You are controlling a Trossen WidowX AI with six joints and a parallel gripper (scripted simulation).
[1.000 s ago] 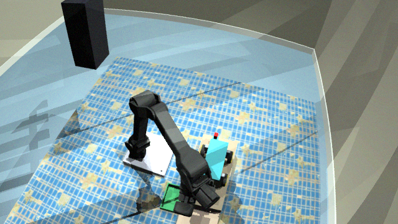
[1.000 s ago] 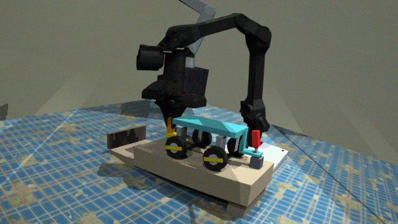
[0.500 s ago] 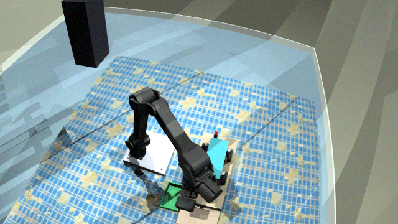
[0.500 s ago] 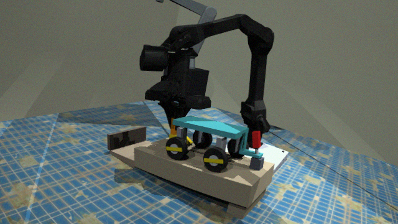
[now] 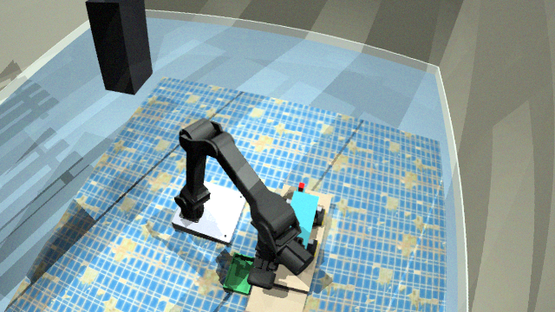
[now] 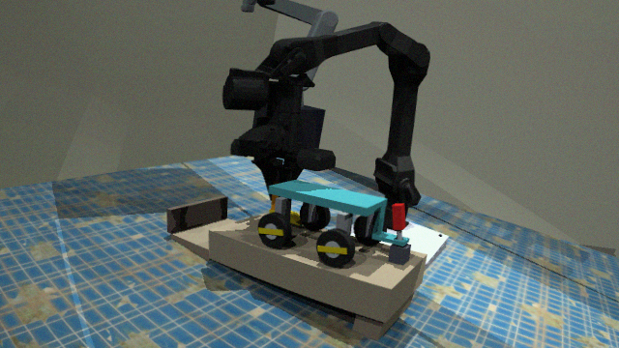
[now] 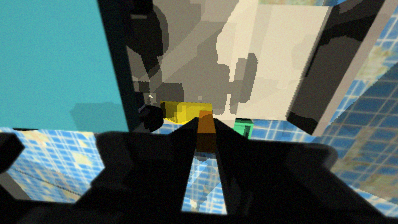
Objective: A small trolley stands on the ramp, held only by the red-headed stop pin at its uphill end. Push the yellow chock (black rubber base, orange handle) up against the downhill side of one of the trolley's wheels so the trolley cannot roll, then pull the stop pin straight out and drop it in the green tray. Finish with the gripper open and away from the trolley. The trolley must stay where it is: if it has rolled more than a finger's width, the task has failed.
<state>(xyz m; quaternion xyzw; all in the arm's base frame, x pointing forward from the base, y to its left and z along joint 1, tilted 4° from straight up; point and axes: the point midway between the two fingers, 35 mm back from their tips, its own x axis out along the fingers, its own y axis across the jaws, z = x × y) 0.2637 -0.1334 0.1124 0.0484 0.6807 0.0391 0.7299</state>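
The yellow chock lies 20 mm to the left of my gripper tip and 10 mm below it. Also, from my gripper tip: tan ramp 50 mm ahead, 120 mm to the left, 50 mm below; green tray 70 mm behind, 20 mm to the right, 100 mm below; trolley 50 mm ahead, 130 mm to the left, 20 mm above.
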